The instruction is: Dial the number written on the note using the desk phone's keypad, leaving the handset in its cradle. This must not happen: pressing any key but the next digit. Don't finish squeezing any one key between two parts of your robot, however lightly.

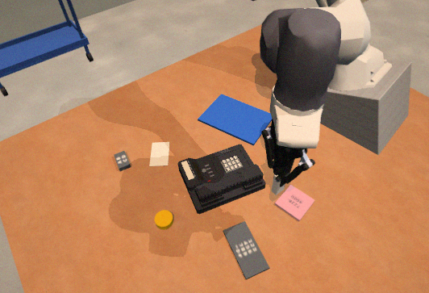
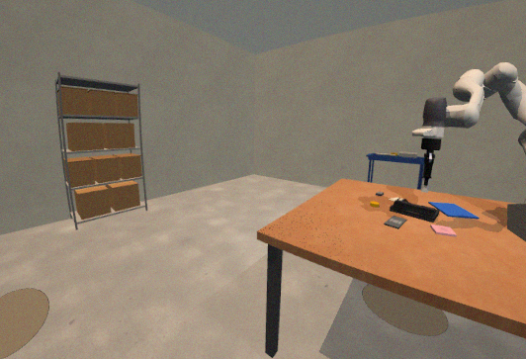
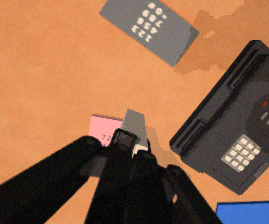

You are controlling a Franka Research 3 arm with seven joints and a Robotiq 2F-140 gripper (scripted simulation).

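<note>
Now: hand 20 mm short of the handset, 150 mm to the left of it and 160 mm above it. The rest, counted from my hand: yellow disc (230 mm ahead, 190 mm to the right, 200 mm below); then blue pad (190 mm behind, 370 mm to the right, 200 mm below); then grey keypad slab (100 mm ahead, 10 mm to the left, 200 mm below).
</note>
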